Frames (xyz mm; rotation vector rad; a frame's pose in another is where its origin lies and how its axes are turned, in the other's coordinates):
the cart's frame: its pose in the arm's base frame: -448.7 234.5 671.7 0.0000 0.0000 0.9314
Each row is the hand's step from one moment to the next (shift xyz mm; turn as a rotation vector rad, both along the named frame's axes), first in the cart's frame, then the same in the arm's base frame.
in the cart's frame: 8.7 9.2 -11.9 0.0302 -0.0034 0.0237
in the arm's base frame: -2.2 12.5 -11.9 0.0207 0.0222 0.0237
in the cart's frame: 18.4 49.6 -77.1 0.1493 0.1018 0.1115
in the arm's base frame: -28.8 44.4 -77.1 0.0074 0.1806 0.1115
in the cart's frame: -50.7 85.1 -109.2 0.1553 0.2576 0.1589
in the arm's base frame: -98.5 10.1 -109.2 -0.1140 0.2783 0.1589
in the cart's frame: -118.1 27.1 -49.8 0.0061 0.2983 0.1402
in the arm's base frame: -92.2 -78.6 -49.8 -0.2357 0.1829 0.1402
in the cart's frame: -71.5 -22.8 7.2 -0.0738 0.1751 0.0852
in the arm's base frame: -24.4 -71.0 7.2 -0.1845 0.0453 0.0852
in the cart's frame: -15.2 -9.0 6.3 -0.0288 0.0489 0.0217
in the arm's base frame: -1.8 -17.6 6.3 -0.0564 0.0061 0.0217
